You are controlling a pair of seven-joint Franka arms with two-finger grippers.
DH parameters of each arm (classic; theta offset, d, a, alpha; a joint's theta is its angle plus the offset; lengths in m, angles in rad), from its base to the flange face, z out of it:
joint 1: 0 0.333 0 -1.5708
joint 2: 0 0 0 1.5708
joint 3: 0 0.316 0.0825 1.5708
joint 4: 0 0 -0.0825 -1.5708
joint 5: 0 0.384 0 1.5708
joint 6: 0 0 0.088 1.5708
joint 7: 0 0.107 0 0
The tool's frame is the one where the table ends.
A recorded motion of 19 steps. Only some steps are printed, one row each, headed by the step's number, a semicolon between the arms.
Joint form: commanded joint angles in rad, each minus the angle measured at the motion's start. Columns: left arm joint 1, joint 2, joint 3, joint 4, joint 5, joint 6, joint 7; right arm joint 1, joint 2, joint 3, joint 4, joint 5, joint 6, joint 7.
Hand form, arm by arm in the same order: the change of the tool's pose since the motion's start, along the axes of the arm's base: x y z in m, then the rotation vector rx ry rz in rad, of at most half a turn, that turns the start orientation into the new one. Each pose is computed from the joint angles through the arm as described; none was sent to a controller.
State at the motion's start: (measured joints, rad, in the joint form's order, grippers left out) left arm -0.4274 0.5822 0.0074 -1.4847 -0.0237 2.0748 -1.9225; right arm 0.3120 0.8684 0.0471 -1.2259 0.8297 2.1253 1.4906
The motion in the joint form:
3: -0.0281 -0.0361 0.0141 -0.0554 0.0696 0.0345 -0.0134; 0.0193 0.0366 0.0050 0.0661 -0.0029 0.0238 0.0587
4: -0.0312 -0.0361 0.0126 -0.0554 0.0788 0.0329 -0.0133; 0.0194 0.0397 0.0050 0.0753 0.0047 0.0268 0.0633
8: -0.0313 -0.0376 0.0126 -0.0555 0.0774 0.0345 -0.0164; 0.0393 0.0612 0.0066 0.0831 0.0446 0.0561 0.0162
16: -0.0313 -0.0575 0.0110 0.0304 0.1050 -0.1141 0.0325; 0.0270 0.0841 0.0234 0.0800 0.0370 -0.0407 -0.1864
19: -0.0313 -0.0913 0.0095 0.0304 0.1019 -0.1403 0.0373; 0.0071 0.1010 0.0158 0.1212 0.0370 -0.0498 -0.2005
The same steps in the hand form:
3: -0.0111 -0.0036 0.0028 0.0551 -0.0420 -0.0367; 0.0066 0.0174 0.0046 0.0073 -0.0047 -0.0377
4: -0.0124 -0.0059 0.0027 0.0622 -0.0437 -0.0457; 0.0084 0.0179 0.0070 0.0153 -0.0068 -0.0470
8: -0.0123 -0.0061 0.0039 0.0598 -0.0459 -0.0420; 0.0053 0.0320 -0.0033 0.0431 -0.0328 -0.0317
16: -0.0106 -0.0051 0.0451 0.1030 -0.0171 -0.0967; -0.0077 0.0367 -0.0265 0.0713 -0.0766 0.1803
19: -0.0152 -0.0038 0.0664 0.0971 -0.0227 -0.0991; 0.0061 0.0211 -0.0210 0.0746 -0.1054 0.1707

